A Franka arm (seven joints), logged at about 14 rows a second.
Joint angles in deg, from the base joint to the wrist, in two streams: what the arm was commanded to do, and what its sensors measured. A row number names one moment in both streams.
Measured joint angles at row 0: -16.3 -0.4 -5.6 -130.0 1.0 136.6 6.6
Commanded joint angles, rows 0 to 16: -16.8 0.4 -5.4 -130.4 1.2 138.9 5.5; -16.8 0.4 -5.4 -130.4 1.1 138.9 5.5; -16.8 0.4 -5.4 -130.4 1.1 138.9 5.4; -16.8 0.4 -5.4 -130.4 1.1 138.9 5.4; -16.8 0.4 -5.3 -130.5 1.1 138.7 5.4; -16.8 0.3 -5.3 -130.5 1.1 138.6 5.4; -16.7 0.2 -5.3 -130.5 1.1 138.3 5.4; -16.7 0.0 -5.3 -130.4 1.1 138.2 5.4; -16.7 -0.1 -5.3 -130.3 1.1 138.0 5.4; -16.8 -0.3 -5.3 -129.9 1.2 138.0 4.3; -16.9 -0.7 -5.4 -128.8 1.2 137.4 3.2; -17.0 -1.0 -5.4 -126.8 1.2 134.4 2.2; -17.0 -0.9 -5.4 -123.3 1.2 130.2 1.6; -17.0 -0.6 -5.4 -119.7 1.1 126.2 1.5; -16.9 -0.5 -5.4 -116.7 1.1 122.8 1.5; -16.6 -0.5 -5.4 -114.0 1.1 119.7 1.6; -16.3 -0.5 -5.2 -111.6 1.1 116.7 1.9
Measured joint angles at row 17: -16.3 -0.8 -5.6 -119.4 1.0 125.3 2.6
